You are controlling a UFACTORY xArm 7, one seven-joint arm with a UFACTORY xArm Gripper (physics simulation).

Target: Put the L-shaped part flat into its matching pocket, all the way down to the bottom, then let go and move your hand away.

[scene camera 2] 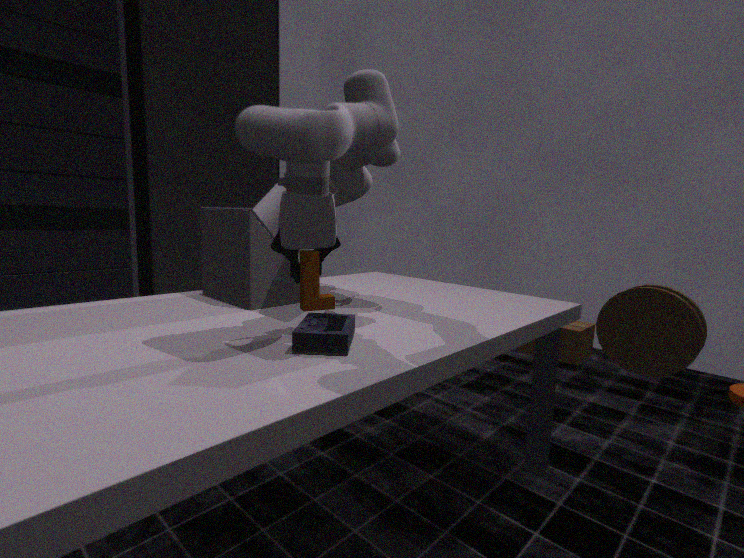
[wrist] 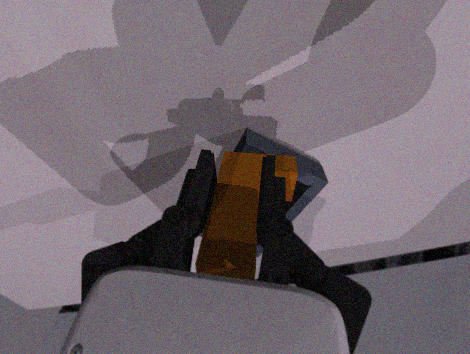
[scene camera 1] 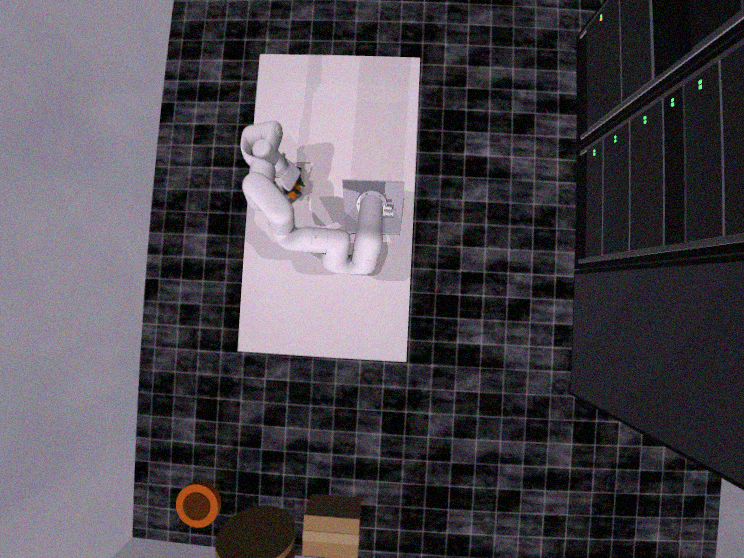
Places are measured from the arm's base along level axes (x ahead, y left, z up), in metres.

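Pixels of known places: gripper, between the fingertips: [scene camera 2: 305, 279] [wrist: 238, 167] [scene camera 1: 300, 189]; arm's base, origin of its link: [scene camera 2: 252, 237] [scene camera 1: 371, 204].
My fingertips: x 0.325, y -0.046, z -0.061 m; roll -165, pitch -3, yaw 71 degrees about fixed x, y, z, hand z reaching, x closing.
Observation:
Ahead of a thing's pixels: the offset from my fingertips to its top centre. Level surfaces: height alone.
My gripper [scene camera 2: 308, 275] [wrist: 238, 167] points down and is shut on the orange L-shaped part @(0.002 m left, 0.037 m ahead, 0.059 m up) [scene camera 1: 293, 195] [scene camera 2: 309, 288] [wrist: 234, 205]. The part is held upright by its long leg, with the short foot at the bottom, pointing right in the second scene view. It hangs a little above the dark blue-grey pocket block @(0.019 m right, 0.098 m ahead, 0.061 m down) [scene camera 2: 320, 344] [wrist: 285, 149], apart from it. In the wrist view the block lies beneath and to the right of the part, turned at an angle to it. The part and fingers hide much of the block there, including most of the pocket.
The block lies on the white table @(0.098 m down) [scene camera 1: 324, 312] [scene camera 2: 150, 408], near a long edge. A grey wedge-shaped box [scene camera 2: 225, 258] stands behind it in the second scene view. Dark cabinets [scene camera 1: 655, 324] stand off the table. An orange round object [scene camera 1: 181, 507] is on the floor.

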